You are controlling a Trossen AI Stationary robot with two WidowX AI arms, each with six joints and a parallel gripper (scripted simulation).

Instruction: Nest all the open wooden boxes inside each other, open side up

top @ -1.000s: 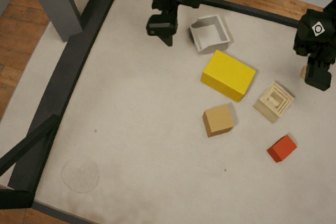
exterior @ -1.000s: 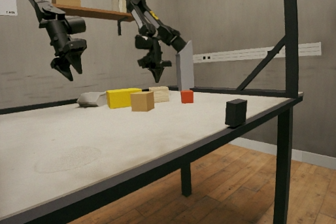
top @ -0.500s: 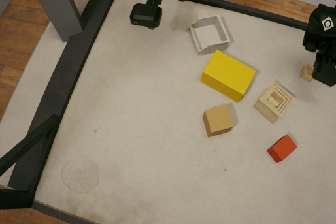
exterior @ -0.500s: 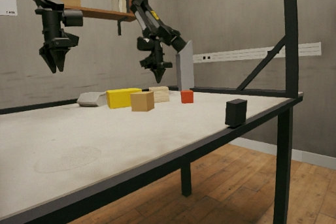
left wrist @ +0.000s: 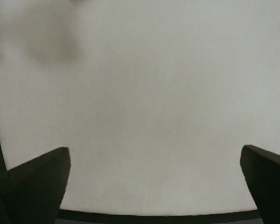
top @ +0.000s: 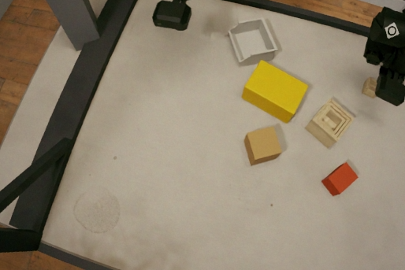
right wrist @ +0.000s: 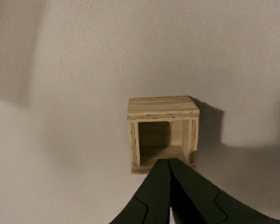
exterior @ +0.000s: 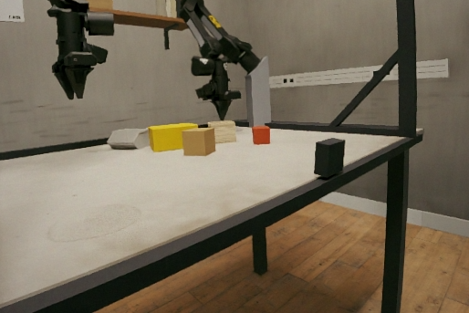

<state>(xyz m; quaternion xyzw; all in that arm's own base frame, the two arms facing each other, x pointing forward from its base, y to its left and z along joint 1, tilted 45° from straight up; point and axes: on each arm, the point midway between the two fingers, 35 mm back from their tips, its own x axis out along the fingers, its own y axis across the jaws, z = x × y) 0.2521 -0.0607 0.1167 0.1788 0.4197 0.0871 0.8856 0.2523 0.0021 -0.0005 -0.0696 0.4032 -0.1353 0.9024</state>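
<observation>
Right now the tiny wooden box is 70 mm below my right hand. Also, from my right hand: red block: 250 mm behind, 80 mm to the left, 60 mm below; tan cube: 210 mm behind, 260 mm to the left, 50 mm below.
</observation>
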